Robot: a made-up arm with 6 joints.
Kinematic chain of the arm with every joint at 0, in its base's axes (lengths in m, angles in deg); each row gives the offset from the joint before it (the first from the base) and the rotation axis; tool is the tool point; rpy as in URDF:
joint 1: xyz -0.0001 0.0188 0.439 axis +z
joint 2: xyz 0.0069 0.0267 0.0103 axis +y
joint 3: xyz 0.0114 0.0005 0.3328 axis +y
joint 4: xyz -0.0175 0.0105 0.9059 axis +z
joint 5: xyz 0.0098 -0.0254 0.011 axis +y
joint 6: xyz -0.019 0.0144 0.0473 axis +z
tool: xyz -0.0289 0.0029 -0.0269 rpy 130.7 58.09 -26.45
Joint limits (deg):
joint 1: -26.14..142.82
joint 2: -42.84..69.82
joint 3: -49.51..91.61
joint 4: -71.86..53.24
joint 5: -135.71..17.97
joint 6: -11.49..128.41
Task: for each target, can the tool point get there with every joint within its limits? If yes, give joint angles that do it. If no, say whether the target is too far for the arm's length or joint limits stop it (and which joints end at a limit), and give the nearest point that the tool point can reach.
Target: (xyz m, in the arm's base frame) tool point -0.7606 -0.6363 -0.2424
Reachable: no: joint limits stop it (at a limit: joint 2, joint 3) | nearest point -0.8482 -0.7118 0.5997 | short by 0.850 m
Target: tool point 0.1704 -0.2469 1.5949
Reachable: yes | joints 123.77 12.28 -35.46 -19.44 -49.54 95.52
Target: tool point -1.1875 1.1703 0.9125
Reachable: no: too far | nearest point -0.8929 0.8846 0.8017 | short by 0.425 m
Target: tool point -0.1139 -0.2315 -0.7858
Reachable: no: joint limits stop it (at a limit: joint 1, joint 2, joint 3, joint 4, joint 5) | nearest point 0.5526 -0.2350 -0.3434 | short by 0.800 m
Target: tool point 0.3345 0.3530 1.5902
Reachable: yes | joints 40.56 23.16 1.75 -31.97 -47.56 32.04
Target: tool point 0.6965 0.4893 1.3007
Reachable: yes | joints 32.76 14.21 43.65 13.40 -30.57 2.87
